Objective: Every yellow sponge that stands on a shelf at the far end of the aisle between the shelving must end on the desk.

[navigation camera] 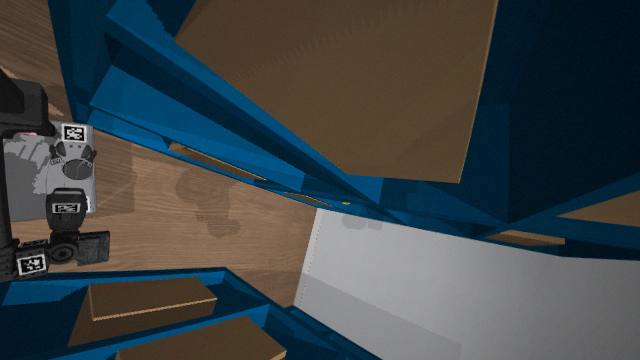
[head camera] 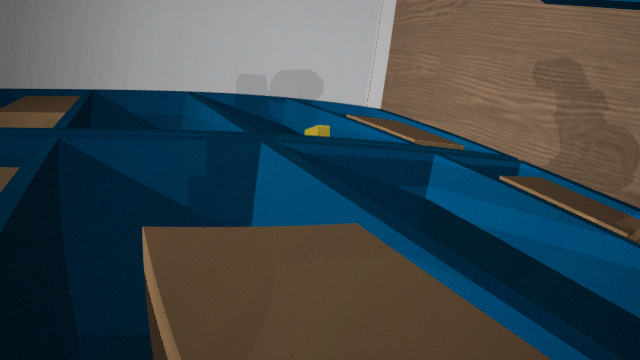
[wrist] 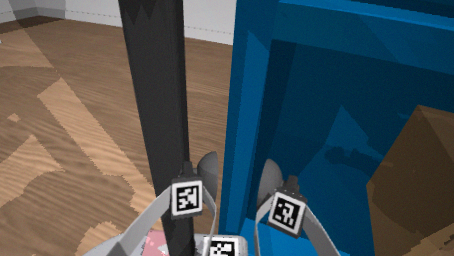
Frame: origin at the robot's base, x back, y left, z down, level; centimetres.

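Where they show: gripper, fingertip midpoint: (navigation camera: 75, 144); robot's base, origin of the base link: (navigation camera: 77, 167).
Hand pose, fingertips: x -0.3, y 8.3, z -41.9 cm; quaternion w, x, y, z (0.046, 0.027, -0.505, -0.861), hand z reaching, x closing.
Things, the pixels of their top centre, and the offset from my fingertips. Level surfaces: height alone.
- small yellow sponge, middle of its top: (head camera: 311, 136) (navigation camera: 350, 199) dy -30.1, dx -138.2, dz -16.0 cm
- large brown box, middle of its top: (navigation camera: 475, 35) dy +15.8, dx -33.6, dz -84.2 cm
- wooden aisle floor, its level: dz +41.9 cm
A small yellow sponge (head camera: 318, 131) (navigation camera: 346, 203) stands in a far compartment of the blue shelving (head camera: 300, 195) (navigation camera: 145, 95) (wrist: 245, 105). It is small in both views, and its lower part is hidden behind a blue shelf divider in the head view. My gripper (navigation camera: 75, 151) (wrist: 238, 173) is open, with nothing between its fingertips. It is folded in over the robot's base, beside the near end of the shelving and far from the sponge. The desk does not show in these views.
A large brown box (head camera: 280, 280) (navigation camera: 350, 90) sits in a near compartment. More boxes stand along the shelving. A second blue shelving unit (navigation camera: 215, 276) with boxes (navigation camera: 155, 300) borders the wooden aisle floor (navigation camera: 250, 225). A pale wall (head camera: 150, 45) (navigation camera: 450, 290) closes the far end.
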